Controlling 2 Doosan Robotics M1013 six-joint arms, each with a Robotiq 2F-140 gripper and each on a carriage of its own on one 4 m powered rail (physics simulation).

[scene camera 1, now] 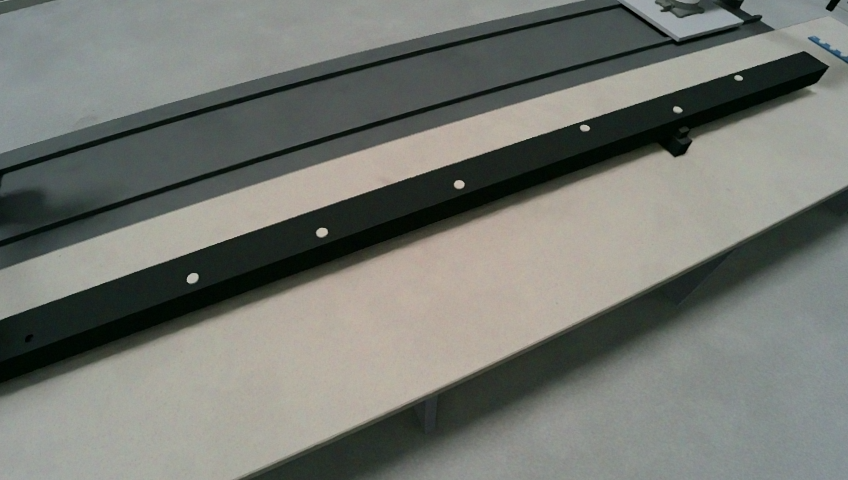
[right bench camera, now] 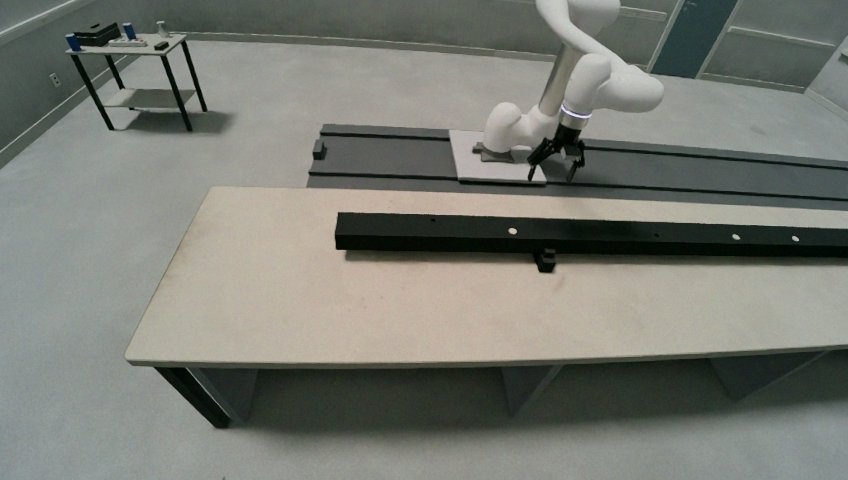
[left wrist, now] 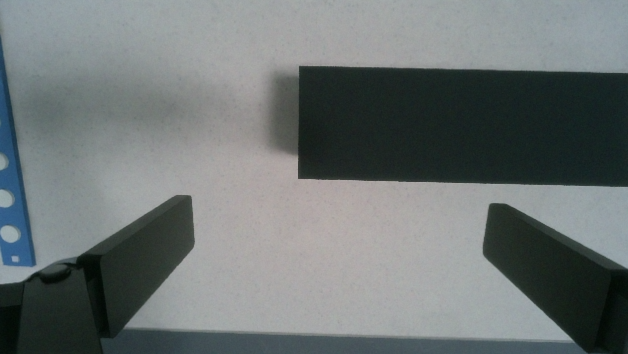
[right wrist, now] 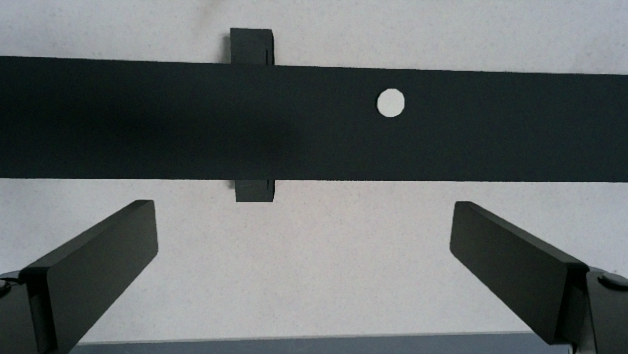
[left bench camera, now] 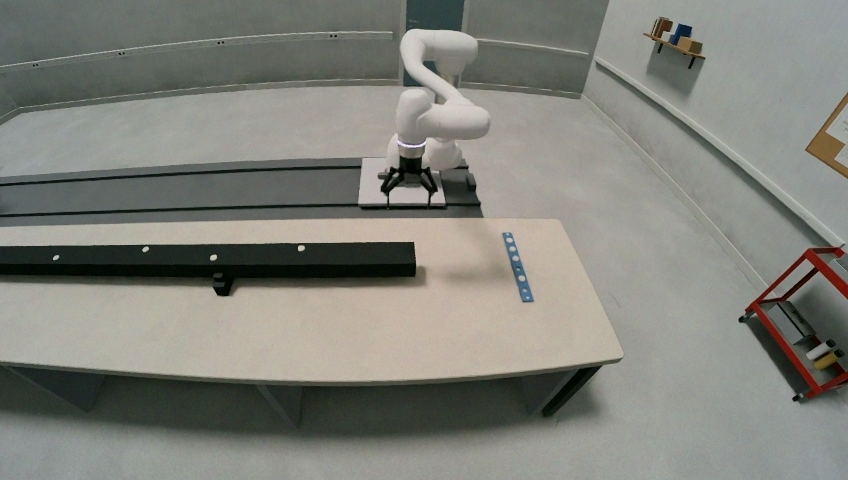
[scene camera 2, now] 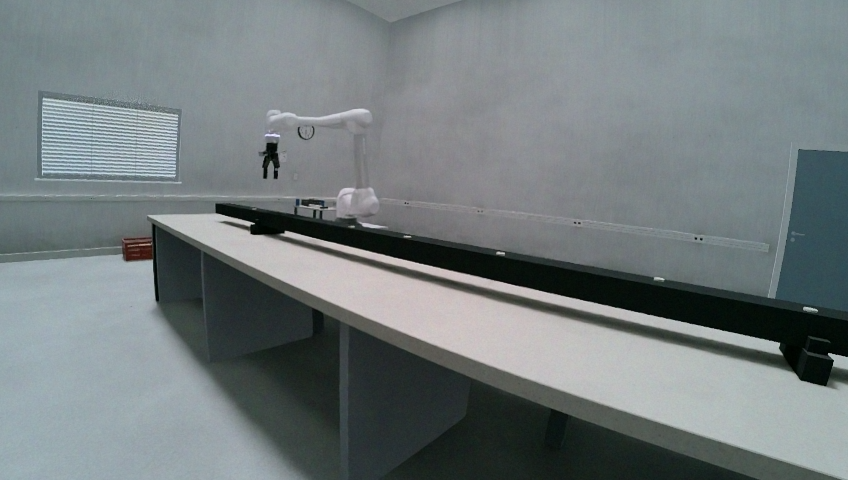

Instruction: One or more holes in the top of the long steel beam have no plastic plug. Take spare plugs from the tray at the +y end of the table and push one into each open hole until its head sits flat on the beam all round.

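Note:
The long black beam (scene camera 1: 390,208) (scene camera 2: 452,255) (left bench camera: 357,258) (right bench camera: 386,231) (left wrist: 450,125) (right wrist: 175,120) lies along the table with several white plug heads in its top. Dark open holes show at a hole (scene camera 1: 29,338) in scene camera 1, and at one hole (right bench camera: 432,220) and another hole (right bench camera: 656,234) in the right bench camera. The blue tray (scene camera 1: 822,45) (left bench camera: 521,284) (left wrist: 25,247) holds several white plugs. My left gripper (left bench camera: 408,205) (left wrist: 338,224) is open and empty, high by the beam's end. My right gripper (scene camera 2: 270,177) (right bench camera: 550,180) (right wrist: 308,225) is open and empty, high by the beam.
Black supports (scene camera 1: 678,144) (scene camera 2: 815,362) (left bench camera: 223,285) (right bench camera: 545,261) (right wrist: 254,192) stick out from under the beam. The rail (scene camera 1: 357,107) (left bench camera: 238,193) (right bench camera: 684,169) runs behind the table. A red cart (left bench camera: 773,339) stands at the right; a side table (right bench camera: 148,98) stands at the back left.

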